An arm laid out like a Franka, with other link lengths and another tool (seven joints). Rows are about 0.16 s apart.
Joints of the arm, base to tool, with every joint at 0 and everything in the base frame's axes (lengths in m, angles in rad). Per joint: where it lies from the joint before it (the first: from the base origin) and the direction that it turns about. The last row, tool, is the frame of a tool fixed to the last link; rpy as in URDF.
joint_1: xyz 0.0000 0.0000 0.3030 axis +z
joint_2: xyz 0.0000 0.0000 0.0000 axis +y
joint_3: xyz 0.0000 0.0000 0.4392 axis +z
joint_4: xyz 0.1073 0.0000 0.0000 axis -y
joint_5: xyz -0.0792 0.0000 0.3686 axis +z
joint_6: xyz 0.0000 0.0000 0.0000 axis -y
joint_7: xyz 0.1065 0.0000 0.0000 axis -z
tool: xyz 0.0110 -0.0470 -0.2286 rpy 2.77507 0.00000 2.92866
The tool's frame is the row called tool.
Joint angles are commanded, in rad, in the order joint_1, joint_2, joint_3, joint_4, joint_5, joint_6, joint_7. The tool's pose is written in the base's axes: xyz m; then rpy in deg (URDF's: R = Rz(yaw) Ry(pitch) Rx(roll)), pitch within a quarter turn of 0, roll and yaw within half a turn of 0. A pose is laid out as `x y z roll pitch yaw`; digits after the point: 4 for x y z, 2 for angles.
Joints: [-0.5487 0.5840 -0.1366 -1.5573 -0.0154 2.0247 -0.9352]
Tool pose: 0.6211 -0.5180 0.2388 158.53 -8.19 -176.37
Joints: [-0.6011 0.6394 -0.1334 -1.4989 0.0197 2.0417 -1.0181]
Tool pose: 0.6189 -0.5554 0.2224 157.71 -6.23 -175.15
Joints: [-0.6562 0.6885 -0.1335 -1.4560 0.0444 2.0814 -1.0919]
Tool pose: 0.6087 -0.5981 0.2069 158.21 -4.17 -174.58
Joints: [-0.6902 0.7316 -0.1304 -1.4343 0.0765 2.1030 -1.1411]
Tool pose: 0.6008 -0.6187 0.1831 157.22 -3.01 -174.37
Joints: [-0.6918 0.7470 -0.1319 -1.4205 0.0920 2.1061 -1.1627]
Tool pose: 0.6043 -0.6212 0.1769 156.90 -2.42 -173.70
